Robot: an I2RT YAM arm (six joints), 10 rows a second.
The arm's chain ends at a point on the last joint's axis. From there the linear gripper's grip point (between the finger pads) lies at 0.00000 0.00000 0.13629 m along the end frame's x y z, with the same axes.
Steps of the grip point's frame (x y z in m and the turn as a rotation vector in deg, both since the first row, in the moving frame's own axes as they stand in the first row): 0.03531 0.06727 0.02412 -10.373 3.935 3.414; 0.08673 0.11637 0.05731 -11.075 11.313 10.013; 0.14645 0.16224 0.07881 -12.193 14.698 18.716; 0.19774 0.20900 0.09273 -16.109 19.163 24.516; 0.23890 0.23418 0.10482 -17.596 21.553 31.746; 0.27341 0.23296 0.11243 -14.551 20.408 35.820; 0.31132 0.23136 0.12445 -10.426 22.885 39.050; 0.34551 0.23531 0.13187 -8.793 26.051 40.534; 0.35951 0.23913 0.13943 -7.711 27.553 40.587; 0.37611 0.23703 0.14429 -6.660 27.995 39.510; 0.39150 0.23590 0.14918 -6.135 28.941 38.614; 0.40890 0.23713 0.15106 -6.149 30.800 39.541
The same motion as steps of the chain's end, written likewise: 0.02675 0.04249 0.02667 -10.373 3.935 3.414; 0.06258 0.08816 0.06247 -11.075 11.313 10.013; 0.11739 0.12867 0.08624 -12.193 14.698 18.716; 0.16289 0.16357 0.10534 -16.109 19.163 24.516; 0.20323 0.18244 0.12018 -17.596 21.553 31.746; 0.23975 0.18716 0.12485 -14.551 20.408 35.820; 0.27065 0.19163 0.13687 -10.426 22.885 39.050; 0.29778 0.19623 0.14663 -8.793 26.051 40.534; 0.30797 0.20120 0.15539 -7.711 27.553 40.587; 0.32245 0.20144 0.16046 -6.660 27.995 39.510; 0.33526 0.20116 0.16628 -6.135 28.941 38.614; 0.34949 0.20064 0.17025 -6.149 30.800 39.541
